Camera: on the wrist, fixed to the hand. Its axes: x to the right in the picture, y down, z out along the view.
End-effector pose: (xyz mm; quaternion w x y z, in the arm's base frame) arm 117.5 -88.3 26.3 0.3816 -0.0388 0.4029 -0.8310
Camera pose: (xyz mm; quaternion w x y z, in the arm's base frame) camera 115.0 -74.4 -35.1 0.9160 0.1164 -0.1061 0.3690
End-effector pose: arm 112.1 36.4 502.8 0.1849 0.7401 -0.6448 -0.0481
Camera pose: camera 95.3 36.4 563.5 0.1807 0.6246 0.7578 0.0546
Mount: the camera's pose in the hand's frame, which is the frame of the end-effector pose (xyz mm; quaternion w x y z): 7.4 36.1 -51.1 0.0044 -0.0195 0.3271 -0.9448
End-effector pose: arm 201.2 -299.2 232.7 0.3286 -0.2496 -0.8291 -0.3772
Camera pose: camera 238.4 -317.0 280.3 0.0886 -0.8992 0.1246 0.4099
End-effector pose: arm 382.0 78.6 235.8 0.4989 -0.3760 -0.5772 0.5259
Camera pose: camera 426.7 103.5 199.1 0.6805 0.3619 -0.2048 -0.6033
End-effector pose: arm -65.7 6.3 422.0 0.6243 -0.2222 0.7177 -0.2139
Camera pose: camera -119.1 32.7 401.6 0.4384 0.6213 -0.0016 0.6495
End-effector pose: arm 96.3 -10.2 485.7 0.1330 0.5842 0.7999 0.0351
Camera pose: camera 114.6 13.2 541.2 0.2165 0.7672 -0.5983 -0.0812
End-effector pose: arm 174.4 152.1 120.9 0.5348 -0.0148 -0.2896 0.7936
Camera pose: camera 157.9 171.7 63.3 0.8466 0.0035 0.1442 -0.5123
